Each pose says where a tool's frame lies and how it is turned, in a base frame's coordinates. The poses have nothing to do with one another.
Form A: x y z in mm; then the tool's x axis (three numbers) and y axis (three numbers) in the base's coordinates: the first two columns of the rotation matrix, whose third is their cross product.
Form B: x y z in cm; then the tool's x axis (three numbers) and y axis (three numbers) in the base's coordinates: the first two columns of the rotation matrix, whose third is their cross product. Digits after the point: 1 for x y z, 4 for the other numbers.
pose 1, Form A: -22, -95, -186, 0.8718, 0.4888, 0.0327, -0.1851, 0.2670, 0.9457
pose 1, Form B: -2.2, -9.5, -18.6, 0.8718, 0.4888, 0.0327, -0.1851, 0.2670, 0.9457
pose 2, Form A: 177, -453, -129, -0.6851, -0.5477, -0.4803, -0.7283, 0.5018, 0.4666
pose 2, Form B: 17.7, -45.3, -12.9, -0.6851, -0.5477, -0.4803, -0.7283, 0.5018, 0.4666
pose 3, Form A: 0, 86, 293, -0.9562, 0.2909, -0.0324, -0.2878, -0.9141, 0.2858
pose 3, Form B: 0.0, 8.6, 29.3, -0.9562, 0.2909, -0.0324, -0.2878, -0.9141, 0.2858
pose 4, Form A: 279, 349, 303, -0.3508, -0.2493, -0.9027, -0.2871, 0.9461, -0.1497
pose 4, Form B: 27.9, 34.9, 30.3, -0.3508, -0.2493, -0.9027, -0.2871, 0.9461, -0.1497
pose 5, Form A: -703, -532, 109, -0.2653, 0.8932, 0.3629, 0.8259, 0.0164, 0.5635
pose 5, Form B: -70.3, -53.2, 10.9, -0.2653, 0.8932, 0.3629, 0.8259, 0.0164, 0.5635
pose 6, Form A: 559, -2, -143, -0.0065, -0.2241, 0.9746, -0.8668, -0.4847, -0.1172
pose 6, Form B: 55.9, -0.2, -14.3, -0.0065, -0.2241, 0.9746, -0.8668, -0.4847, -0.1172
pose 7, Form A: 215, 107, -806, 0.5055, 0.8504, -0.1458, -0.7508, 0.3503, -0.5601
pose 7, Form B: 21.5, 10.7, -80.6, 0.5055, 0.8504, -0.1458, -0.7508, 0.3503, -0.5601
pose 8, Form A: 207, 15, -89, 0.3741, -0.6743, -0.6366, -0.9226, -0.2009, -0.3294
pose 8, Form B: 20.7, 1.5, -8.9, 0.3741, -0.6743, -0.6366, -0.9226, -0.2009, -0.3294
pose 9, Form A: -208, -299, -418, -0.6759, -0.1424, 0.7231, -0.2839, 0.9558, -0.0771
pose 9, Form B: -20.8, -29.9, -41.8, -0.6759, -0.1424, 0.7231, -0.2839, 0.9558, -0.0771
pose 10, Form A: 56, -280, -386, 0.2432, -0.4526, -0.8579, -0.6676, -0.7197, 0.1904
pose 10, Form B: 5.6, -28.0, -38.6, 0.2432, -0.4526, -0.8579, -0.6676, -0.7197, 0.1904
